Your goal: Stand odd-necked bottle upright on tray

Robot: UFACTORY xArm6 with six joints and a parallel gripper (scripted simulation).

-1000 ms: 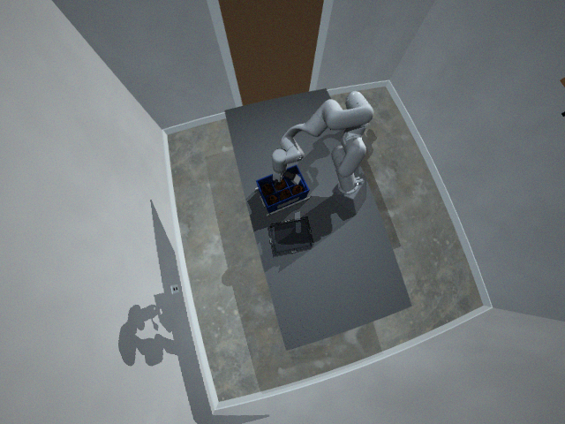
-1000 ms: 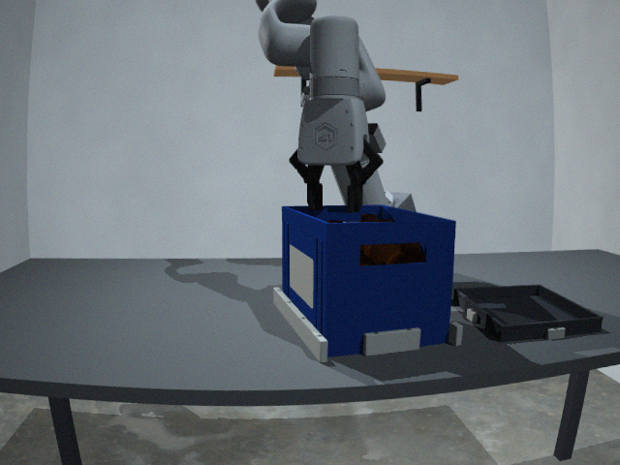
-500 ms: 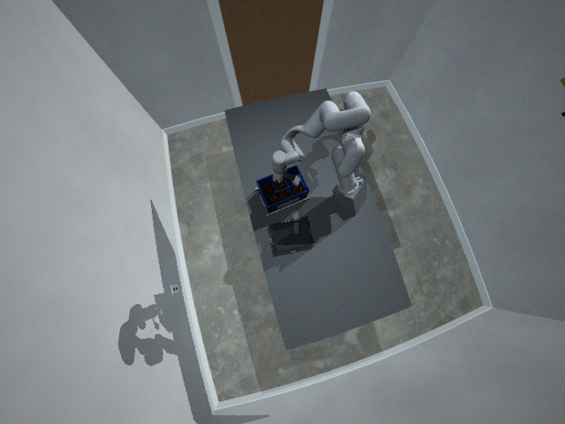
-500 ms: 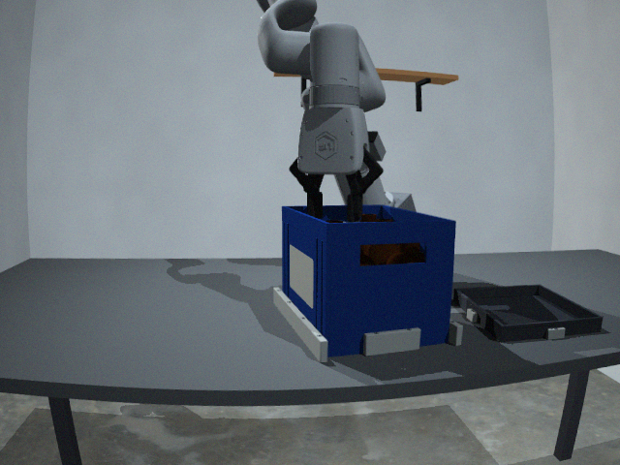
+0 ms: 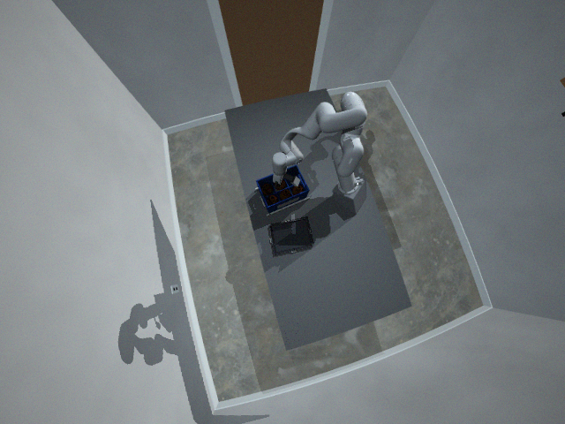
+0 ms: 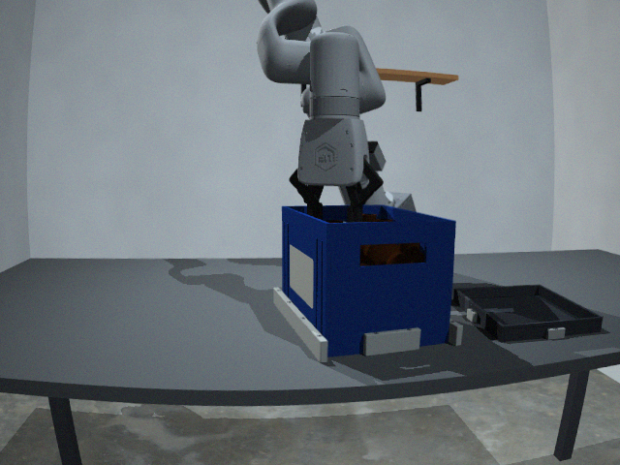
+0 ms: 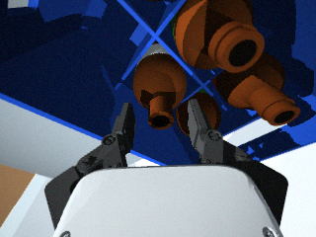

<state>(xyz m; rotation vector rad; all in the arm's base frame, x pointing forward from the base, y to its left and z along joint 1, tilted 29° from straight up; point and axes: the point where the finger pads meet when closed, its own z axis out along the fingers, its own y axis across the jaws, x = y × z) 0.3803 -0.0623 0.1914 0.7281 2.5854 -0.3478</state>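
My gripper is now 8 cm above the bottle. Round my hand: blue crate: 8 cm below, 4 cm to the left, 1 cm behind; then dark tray: 33 cm to the left, 15 cm below, 1 cm ahead.
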